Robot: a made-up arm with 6 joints.
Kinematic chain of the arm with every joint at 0, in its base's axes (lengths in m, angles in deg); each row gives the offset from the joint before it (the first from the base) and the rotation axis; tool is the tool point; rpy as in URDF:
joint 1: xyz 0 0 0.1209 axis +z
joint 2: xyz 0 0 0 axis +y
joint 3: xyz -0.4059 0 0.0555 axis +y
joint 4: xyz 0.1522 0 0.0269 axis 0.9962 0 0.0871
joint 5: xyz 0 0 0 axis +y
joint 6: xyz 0.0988 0 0.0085 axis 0.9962 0 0.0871
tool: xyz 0 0 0 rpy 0 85 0
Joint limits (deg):
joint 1: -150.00..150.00
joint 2: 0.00..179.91
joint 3: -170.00..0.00
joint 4: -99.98..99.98
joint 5: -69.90..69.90
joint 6: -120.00..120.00
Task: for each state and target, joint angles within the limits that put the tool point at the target. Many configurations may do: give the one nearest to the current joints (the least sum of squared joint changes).
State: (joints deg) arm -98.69 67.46 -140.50 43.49 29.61 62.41
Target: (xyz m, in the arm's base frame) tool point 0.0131 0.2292 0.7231
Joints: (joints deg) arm -86.67 53.21 -148.55 42.91 22.94 62.41
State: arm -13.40 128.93 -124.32 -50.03 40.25 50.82
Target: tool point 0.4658 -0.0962 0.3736
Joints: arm -5.24 121.46 -109.48 -45.84 48.38 50.82
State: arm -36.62 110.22 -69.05 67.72 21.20 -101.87
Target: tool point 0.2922 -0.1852 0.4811
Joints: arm -37.45 96.32 -82.24 69.34 19.22 -101.87
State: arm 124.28 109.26 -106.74 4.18 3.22 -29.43
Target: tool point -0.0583 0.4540 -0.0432
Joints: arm 97.19 160.87 -80.45 2.83 12.07 -29.43
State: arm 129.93 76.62 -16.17 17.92 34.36 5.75
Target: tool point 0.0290 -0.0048 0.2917
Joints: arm 144.46 70.13 -0.51 -12.51 37.01 5.75
